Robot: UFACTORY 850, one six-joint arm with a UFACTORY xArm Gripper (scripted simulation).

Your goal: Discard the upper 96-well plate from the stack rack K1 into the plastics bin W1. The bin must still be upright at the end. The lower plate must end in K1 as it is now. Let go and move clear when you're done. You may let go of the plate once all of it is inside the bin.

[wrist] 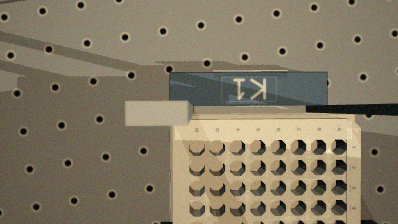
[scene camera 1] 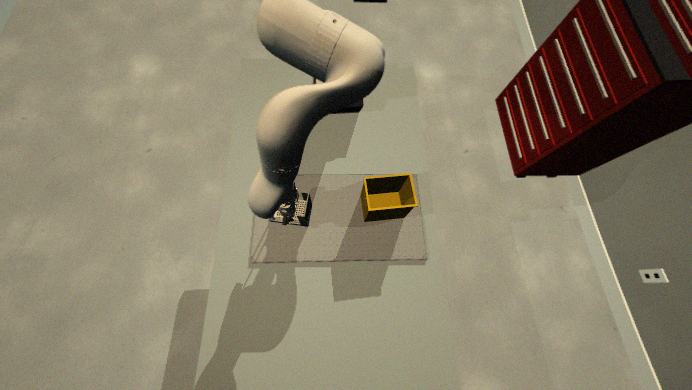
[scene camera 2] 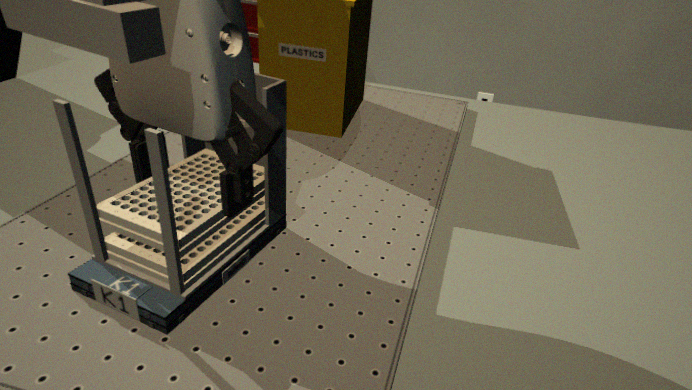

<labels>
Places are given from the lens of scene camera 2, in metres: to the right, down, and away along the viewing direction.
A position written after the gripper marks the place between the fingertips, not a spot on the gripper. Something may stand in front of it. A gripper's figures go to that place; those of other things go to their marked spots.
gripper [scene camera 2: 194, 193]: -0.13, 0.00, 0.40
96-well plate [scene camera 2: 195, 185]: -0.13, -0.01, 0.41
yellow plastics bin [scene camera 2: 323, 58]: -0.03, -0.18, 0.61
The marked spots on the 96-well plate and the yellow plastics bin are 0.28 m apart.
</labels>
